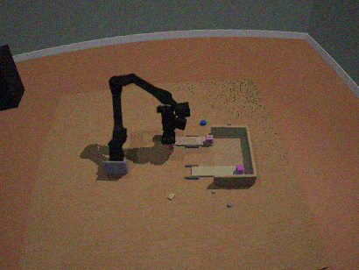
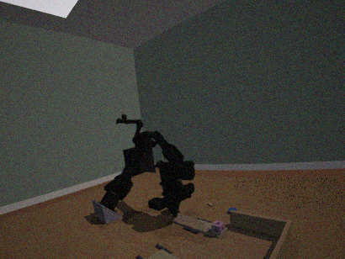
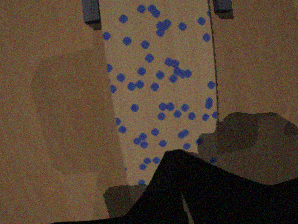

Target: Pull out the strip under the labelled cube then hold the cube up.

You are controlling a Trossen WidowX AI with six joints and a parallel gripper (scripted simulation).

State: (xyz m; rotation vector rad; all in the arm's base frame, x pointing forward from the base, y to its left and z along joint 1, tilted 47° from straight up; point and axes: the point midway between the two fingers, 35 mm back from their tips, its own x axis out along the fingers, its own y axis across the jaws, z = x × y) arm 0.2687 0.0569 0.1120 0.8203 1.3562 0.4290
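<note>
Now: gripper tip 19 cm short of the labelled cube, 4 cm to the left of it and 2 cm below it. The rest, counted from my gripper tip: blue piece 19 cm ahead, 10 cm to the left.
</note>
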